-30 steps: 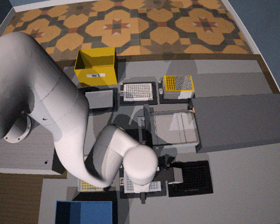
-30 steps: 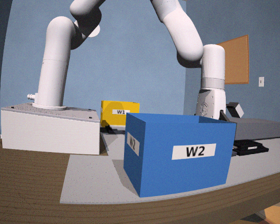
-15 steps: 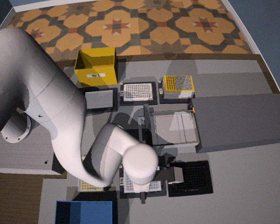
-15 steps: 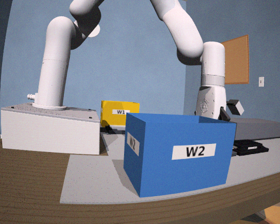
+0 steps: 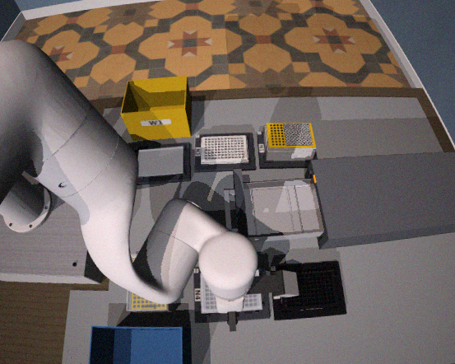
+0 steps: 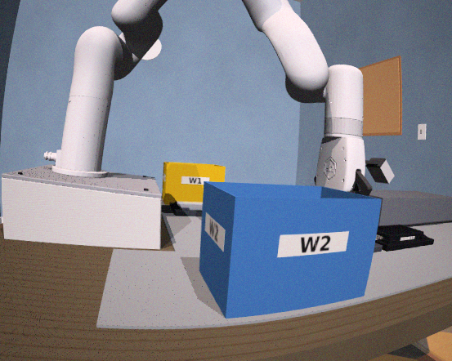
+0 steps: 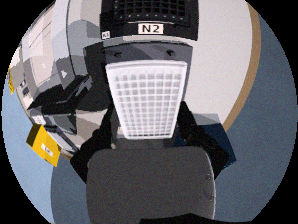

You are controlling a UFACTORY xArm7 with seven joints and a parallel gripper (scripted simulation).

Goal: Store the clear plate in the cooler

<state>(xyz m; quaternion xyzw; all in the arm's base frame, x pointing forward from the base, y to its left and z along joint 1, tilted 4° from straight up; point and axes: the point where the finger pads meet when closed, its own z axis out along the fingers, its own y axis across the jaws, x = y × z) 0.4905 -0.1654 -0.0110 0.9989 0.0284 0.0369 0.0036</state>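
Now: the cooler drawer 14 cm ahead of my hand, 19 cm to the left of it and 3 cm below it. From my hand the other things lie so: blue bin W2 (17 cm behind, 15 cm to the right, 1 cm below); clear plate (1 cm below); black plate (17 cm ahead, 3 cm below).
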